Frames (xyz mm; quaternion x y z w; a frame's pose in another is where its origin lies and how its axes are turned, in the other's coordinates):
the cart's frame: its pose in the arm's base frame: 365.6 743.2 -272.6 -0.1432 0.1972 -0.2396 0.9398
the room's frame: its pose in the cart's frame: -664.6 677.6 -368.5 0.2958 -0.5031 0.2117 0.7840
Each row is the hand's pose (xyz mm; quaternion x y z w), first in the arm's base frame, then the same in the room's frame.
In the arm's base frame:
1: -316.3 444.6 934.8 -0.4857 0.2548 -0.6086 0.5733
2: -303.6 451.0 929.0 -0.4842 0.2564 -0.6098 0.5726
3: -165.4 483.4 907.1 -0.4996 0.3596 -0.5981 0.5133
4: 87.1 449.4 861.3 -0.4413 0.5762 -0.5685 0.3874
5: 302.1 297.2 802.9 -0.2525 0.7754 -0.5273 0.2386
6: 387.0 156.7 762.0 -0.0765 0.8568 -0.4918 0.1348
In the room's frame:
1: 891.6 -870.5 1518.6 -0.7131 0.4016 -0.4276 0.3839
2: 897.0 -866.4 1504.8 -0.7120 0.4027 -0.4293 0.3828
3: 984.2 -852.7 1391.5 -0.7144 0.4786 -0.4204 0.2896
4: 1141.2 -920.1 1197.1 -0.6333 0.6358 -0.4295 0.1007
5: 1263.9 -1101.5 1039.5 0.4253 -0.7664 0.4726 0.0915
6: 1301.7 -1254.8 978.7 0.2380 -0.8035 0.5073 0.2010

